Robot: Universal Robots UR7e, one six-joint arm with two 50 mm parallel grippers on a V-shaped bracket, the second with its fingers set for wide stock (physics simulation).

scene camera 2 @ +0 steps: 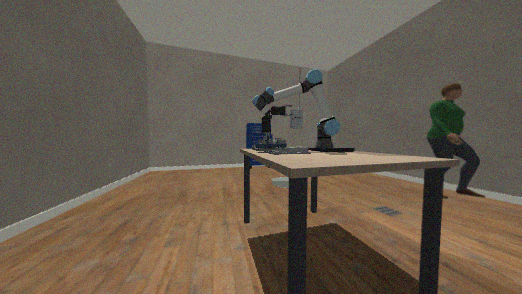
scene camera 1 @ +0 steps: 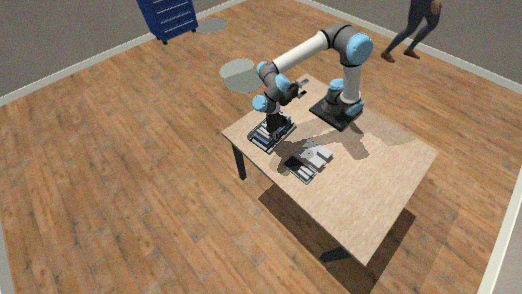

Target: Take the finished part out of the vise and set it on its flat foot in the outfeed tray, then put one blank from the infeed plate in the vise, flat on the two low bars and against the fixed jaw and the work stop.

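Places are measured from the arm's base along level axes (x ahead, y right, z down), in centimetres.
Where they show: hand at its tool point: (scene camera 2: 267,138) (scene camera 1: 275,135); arm's base at its link origin: (scene camera 2: 324,148) (scene camera 1: 331,108).
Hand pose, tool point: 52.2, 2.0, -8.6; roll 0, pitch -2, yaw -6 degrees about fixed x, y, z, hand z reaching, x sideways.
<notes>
Things, the pixels of their top centre, and the offset from my tool point, as dx, dy, dz. Level surfaces: height alone.
- blue-grey vise unit at its top centre: (scene camera 1: 272,123) (scene camera 2: 270,139) -5.5, +9.2, +1.0
- pale block at its top centre: (scene camera 1: 325,151) -19.1, -25.0, +6.5
- wooden table at its surface level: dz +10.9
The blue-grey vise unit (scene camera 1: 261,139) (scene camera 2: 278,143) stands near the table's left corner in scene camera 1, with light strips on it and a dark-edged base. My downward gripper (scene camera 1: 274,134) (scene camera 2: 268,138) is low over or in the vise; its fingertips merge with it, so neither their opening nor any part between them can be made out. The second gripper on the bracket (scene camera 1: 303,87) points sideways, its fingers apart and empty. A grey plate, apparently the infeed plate (scene camera 1: 317,160), bears a pale block (scene camera 1: 324,151). A dark tray, apparently the outfeed tray (scene camera 1: 293,163), holds light pieces (scene camera 1: 306,172).
The arm's base (scene camera 1: 336,118) (scene camera 2: 331,149) stands on the wooden table (scene camera 1: 380,200) (scene camera 2: 350,160) behind the plate. A blue drawer cabinet (scene camera 1: 170,17) (scene camera 2: 254,131) stands beyond the table. A person (scene camera 1: 421,25) (scene camera 2: 447,122) is on the floor away from the table.
</notes>
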